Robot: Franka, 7 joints.
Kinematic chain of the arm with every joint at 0, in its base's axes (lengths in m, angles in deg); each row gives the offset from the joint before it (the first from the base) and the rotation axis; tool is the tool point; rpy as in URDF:
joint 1: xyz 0 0 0.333 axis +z
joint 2: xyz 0 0 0 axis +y
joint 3: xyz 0 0 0.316 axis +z
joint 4: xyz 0.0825 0 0 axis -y
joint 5: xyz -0.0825 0 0.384 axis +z
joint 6: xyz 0 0 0 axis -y
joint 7: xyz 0.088 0 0 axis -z
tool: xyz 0 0 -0.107 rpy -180 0 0
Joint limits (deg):
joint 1: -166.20..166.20
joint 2: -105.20..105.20
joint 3: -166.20..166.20
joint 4: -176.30..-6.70
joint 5: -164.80..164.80
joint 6: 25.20..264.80
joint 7: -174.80..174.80
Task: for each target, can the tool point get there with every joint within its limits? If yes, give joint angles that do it. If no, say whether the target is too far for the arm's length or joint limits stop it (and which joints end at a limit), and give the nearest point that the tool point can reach.
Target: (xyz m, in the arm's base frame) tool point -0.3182 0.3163 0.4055
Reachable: yes | joints 56.00 -45.13 63.62 -139.49 79.16 95.37 59.59
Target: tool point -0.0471 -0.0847 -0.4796
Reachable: no: joint limits stop it (at a limit: joint 2) | nearest point -0.0665 -0.1196 -0.3402 | short by 0.145 m
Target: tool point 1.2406 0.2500 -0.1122
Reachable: no: too far | nearest point 0.7933 0.1599 0.0483 | short by 0.484 m
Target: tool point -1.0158 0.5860 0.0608
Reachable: no: too far | nearest point -0.7239 0.4176 0.1390 | short by 0.346 m
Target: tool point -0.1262 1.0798 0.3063
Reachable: no: too far | nearest point -0.0996 0.8518 0.3119 | short by 0.230 m
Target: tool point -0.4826 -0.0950 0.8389
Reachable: yes | joints 118.83 42.23 129.84 -79.86 90.30 204.16 9.42
